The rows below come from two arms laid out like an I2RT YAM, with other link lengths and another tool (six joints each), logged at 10 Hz.
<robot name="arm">
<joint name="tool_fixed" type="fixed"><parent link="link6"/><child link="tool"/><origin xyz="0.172 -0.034 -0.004" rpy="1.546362 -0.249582 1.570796"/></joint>
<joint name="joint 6" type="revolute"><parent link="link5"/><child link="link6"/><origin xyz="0.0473 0 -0.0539" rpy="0 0 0"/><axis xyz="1 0 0"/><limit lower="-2.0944" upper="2.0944"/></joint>
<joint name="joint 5" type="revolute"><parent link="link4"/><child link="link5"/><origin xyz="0.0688 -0.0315 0.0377" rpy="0 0 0"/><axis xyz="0 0 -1"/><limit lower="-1.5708" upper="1.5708"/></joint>
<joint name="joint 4" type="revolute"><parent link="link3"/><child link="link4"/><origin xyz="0.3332 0.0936 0.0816" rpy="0 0 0"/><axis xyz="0 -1 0"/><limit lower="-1.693" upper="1.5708"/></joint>
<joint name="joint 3" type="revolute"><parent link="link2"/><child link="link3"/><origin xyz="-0.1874 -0.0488 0" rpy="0 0 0"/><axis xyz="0 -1 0"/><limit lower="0" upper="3.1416"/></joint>
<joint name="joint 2" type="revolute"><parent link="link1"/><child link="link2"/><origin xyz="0.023 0.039 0.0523" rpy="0 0 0"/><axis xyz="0 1 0"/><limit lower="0" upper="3.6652"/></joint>
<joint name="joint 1" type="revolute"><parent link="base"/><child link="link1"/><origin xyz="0 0 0.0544" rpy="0 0 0"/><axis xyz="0 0 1"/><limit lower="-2.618" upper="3.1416"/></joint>
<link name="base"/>
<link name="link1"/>
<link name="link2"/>
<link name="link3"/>
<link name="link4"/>
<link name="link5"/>
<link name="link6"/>
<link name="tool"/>
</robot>
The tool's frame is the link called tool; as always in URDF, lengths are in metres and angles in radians.
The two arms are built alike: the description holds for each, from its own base.
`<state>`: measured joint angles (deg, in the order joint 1, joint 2, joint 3, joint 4, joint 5, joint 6); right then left.
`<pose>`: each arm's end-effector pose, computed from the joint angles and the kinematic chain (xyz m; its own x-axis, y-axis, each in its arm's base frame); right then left.
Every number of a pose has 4 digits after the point.
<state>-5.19 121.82 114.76 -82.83 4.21 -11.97 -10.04 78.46 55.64 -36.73 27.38 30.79</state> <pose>0.4484 -0.0385 0.0209 0.1308 0.9887 -0.0733 0.9912 -0.1289 0.0293 0.4005 -0.1447 0.0011 0.8725 0.4822 0.0790 0.3182 -0.6834 0.6571</pose>
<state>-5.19 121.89 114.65 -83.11 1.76 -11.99 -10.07 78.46 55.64 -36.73 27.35 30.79</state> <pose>0.4472 -0.0291 0.0179 0.1303 0.9910 -0.0309 0.9914 -0.1297 0.0196 0.4004 -0.1448 0.0011 0.8726 0.4819 0.0793 0.3179 -0.6838 0.6568</pose>
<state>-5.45 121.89 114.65 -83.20 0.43 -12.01 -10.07 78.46 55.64 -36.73 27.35 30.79</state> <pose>0.4471 -0.0260 0.0170 0.1346 0.9909 -0.0078 0.9908 -0.1345 0.0171 0.4004 -0.1448 0.0011 0.8726 0.4819 0.0793 0.3179 -0.6838 0.6568</pose>
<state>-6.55 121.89 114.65 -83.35 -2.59 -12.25 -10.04 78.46 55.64 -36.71 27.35 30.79</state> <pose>0.4473 -0.0230 0.0155 0.1499 0.9877 0.0448 0.9885 -0.1506 0.0125 0.4006 -0.1446 0.0011 0.8723 0.4824 0.0796 0.3181 -0.6836 0.6570</pose>
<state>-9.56 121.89 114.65 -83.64 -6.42 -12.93 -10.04 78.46 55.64 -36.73 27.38 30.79</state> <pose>0.4468 -0.0316 0.0145 0.1903 0.9754 0.1114 0.9813 -0.1921 0.0063 0.4005 -0.1447 0.0011 0.8725 0.4822 0.0790 0.3182 -0.6834 0.6571</pose>
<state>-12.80 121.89 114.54 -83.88 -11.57 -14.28 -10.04 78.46 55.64 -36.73 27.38 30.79</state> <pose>0.4479 -0.0371 0.0140 0.2216 0.9543 0.2005 0.9740 -0.2267 0.0024 0.4005 -0.1447 0.0011 0.8725 0.4822 0.0790 0.3182 -0.6834 0.6571</pose>
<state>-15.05 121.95 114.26 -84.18 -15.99 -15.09 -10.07 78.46 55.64 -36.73 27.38 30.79</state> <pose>0.4483 -0.0375 0.0136 0.2450 0.9295 0.2757 0.9674 -0.2534 -0.0053 0.4004 -0.1449 0.0011 0.8728 0.4817 0.0790 0.3178 -0.6836 0.6571</pose>
